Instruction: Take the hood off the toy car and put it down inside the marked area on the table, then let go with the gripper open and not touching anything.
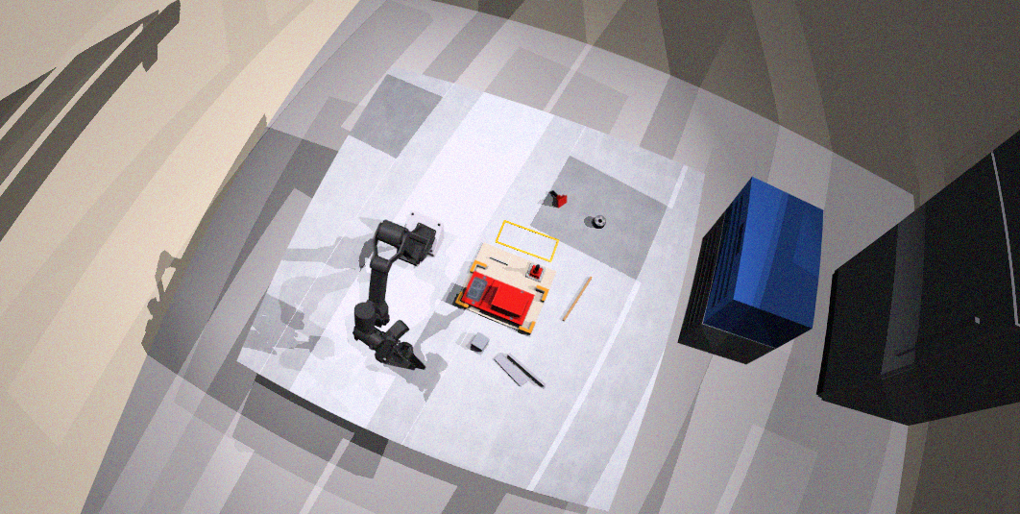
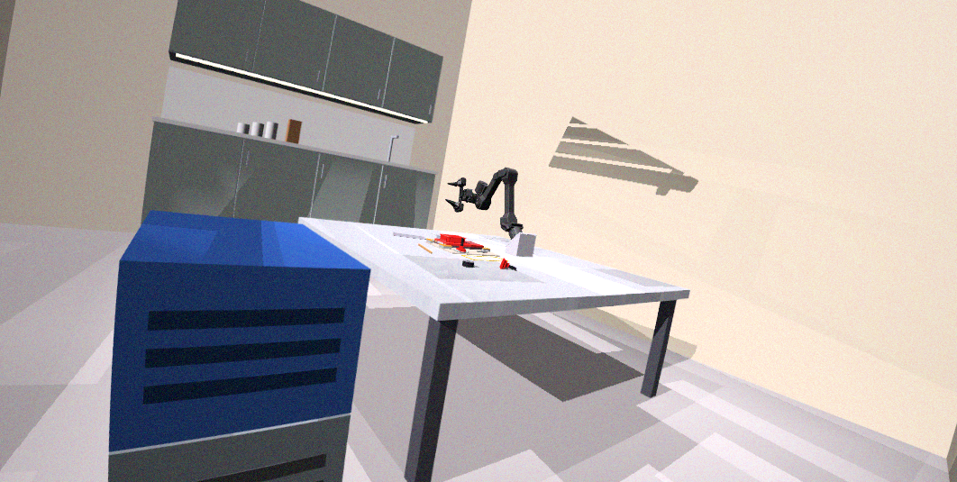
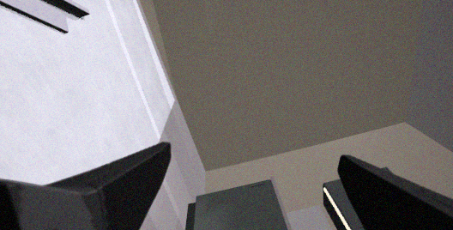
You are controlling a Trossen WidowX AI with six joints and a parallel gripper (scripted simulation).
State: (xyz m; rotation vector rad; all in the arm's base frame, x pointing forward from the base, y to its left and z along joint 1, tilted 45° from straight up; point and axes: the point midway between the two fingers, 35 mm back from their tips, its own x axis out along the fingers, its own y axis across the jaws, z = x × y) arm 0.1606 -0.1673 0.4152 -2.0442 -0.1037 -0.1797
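The dark rod is 260 mm ahead of my gripper tip, 230 mm below it and 170 mm to the left of it. Also, from my gripper tip: orange stick: 450 mm to the left, 310 mm ahead, 240 mm below; then grey block: 230 mm below, 190 mm to the left, 90 mm ahead; then grey flat bar: 240 mm below, 210 mm ahead, 150 mm to the left.
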